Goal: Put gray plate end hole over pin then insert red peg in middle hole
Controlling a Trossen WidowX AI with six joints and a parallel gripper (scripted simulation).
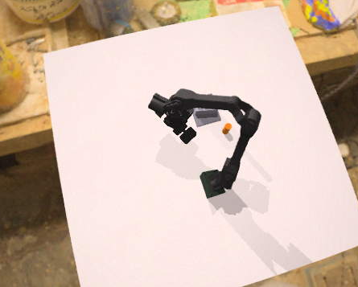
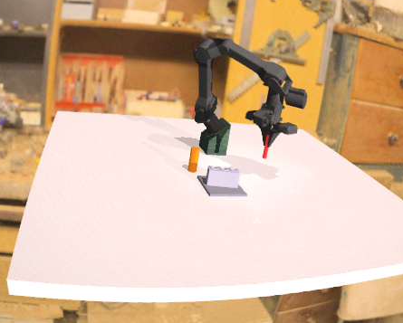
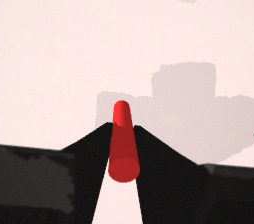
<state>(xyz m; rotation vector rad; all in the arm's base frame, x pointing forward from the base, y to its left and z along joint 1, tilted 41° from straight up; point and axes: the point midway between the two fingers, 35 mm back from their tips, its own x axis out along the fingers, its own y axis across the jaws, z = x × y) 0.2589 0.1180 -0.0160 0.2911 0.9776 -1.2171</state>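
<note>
Now: gripper tip 80 mm short of the gray plate, 170 mm to the left of it and 70 mm above it. Round my gripper tip: red peg: right at my gripper tip; gray base: 90 mm ahead, 150 mm to the right, 100 mm below; orange cylinder: 40 mm behind, 230 mm to the right, 70 mm below.
</note>
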